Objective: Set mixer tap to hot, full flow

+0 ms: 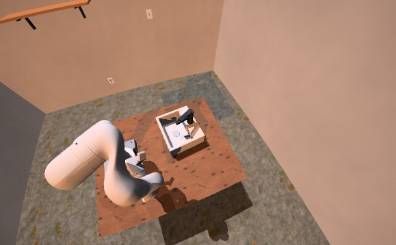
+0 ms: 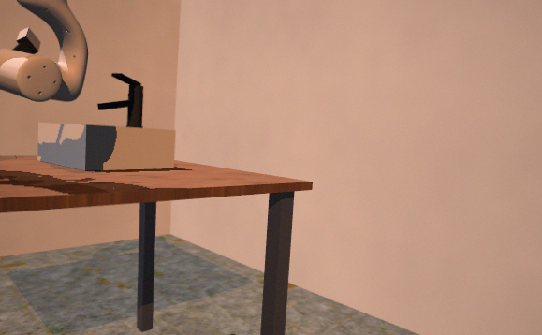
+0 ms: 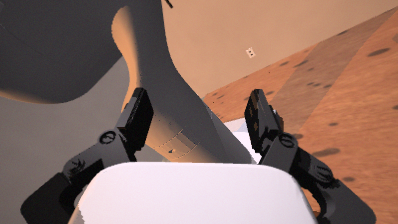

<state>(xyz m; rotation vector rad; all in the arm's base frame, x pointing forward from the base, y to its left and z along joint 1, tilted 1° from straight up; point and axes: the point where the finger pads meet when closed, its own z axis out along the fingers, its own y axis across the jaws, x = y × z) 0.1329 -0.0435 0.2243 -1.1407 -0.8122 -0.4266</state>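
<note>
Right now my hand is 400 mm short of the lever, 180 mm to the right of it and 20 mm below it. Round my hand: sink basin: 330 mm ahead, 190 mm to the left, 220 mm below.
</note>
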